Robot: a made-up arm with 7 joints.
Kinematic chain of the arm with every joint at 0, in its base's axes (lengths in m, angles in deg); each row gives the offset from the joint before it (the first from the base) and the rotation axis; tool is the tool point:
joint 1: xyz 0 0 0 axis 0 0.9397 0.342
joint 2: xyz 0 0 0 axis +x
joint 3: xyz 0 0 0 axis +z
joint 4: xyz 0.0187 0 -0.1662 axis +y
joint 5: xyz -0.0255 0 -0.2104 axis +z
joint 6: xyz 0 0 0 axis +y
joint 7: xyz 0 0 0 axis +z
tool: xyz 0 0 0
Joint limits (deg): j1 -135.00..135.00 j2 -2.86..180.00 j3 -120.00..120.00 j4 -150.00..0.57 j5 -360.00..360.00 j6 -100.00..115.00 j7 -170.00..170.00
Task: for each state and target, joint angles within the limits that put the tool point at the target. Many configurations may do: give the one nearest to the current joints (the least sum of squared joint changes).
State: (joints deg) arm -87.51 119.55 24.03 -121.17 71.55 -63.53 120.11
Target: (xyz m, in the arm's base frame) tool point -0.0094 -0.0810 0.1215
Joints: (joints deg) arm -70.69 139.14 26.62 -149.89 71.55 -63.53 120.11
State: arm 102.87 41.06 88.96 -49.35 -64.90 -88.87 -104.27
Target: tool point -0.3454 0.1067 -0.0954
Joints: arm 73.35 13.53 78.60 -32.66 -64.90 -88.87 -104.27
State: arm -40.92 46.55 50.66 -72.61 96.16 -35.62 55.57
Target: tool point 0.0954 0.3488 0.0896
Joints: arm -38.61 79.65 63.59 -34.96 96.16 -35.62 55.57
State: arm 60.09 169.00 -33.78 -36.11 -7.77 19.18 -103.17
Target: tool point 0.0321 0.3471 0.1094
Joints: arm 57.50 136.41 -78.07 -44.61 -7.77 19.18 -103.17
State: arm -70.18 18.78 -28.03 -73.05 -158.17 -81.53 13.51
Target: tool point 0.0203 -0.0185 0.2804
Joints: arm -117.44 43.58 3.73 -98.08 -158.17 -81.53 13.51
